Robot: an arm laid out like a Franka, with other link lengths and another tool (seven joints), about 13 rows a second.
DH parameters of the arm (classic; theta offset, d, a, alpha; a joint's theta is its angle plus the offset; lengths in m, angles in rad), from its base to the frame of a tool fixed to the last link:
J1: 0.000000 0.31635 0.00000 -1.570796
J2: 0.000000 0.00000 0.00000 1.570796
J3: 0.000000 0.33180 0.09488 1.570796
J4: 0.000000 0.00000 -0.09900 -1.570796
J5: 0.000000 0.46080 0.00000 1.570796
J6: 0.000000 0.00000 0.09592 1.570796
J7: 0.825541 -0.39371 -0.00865 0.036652
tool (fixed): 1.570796 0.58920 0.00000 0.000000
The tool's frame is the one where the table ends.
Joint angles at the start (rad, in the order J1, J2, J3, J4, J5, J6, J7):
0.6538 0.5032 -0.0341 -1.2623 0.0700 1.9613 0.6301
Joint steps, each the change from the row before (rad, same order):
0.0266 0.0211 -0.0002 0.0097 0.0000 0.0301 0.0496
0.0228 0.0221 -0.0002 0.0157 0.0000 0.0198 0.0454
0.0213 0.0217 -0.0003 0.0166 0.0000 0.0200 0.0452
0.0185 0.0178 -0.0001 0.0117 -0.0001 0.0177 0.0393
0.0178 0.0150 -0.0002 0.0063 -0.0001 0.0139 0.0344
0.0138 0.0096 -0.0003 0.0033 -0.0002 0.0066 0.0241
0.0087 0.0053 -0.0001 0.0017 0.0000 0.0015 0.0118
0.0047 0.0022 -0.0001 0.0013 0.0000 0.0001 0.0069
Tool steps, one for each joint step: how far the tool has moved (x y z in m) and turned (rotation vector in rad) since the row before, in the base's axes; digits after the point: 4 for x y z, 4 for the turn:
-0.0064 0.0224 -0.0076 0.0169 -0.0077 -0.0235
-0.0058 0.0195 -0.0064 0.0140 -0.0034 -0.0223
-0.0055 0.0184 -0.0055 0.0155 -0.0040 -0.0236
-0.0057 0.0156 -0.0056 0.0131 -0.0018 -0.0203
-0.0069 0.0139 -0.0072 0.0084 0.0024 -0.0161
-0.0064 0.0100 -0.0055 0.0036 0.0042 -0.0099
-0.0046 0.0060 -0.0035 0.0003 0.0038 -0.0028
-0.0026 0.0031 -0.0011 0.0004 0.0019 -0.0020

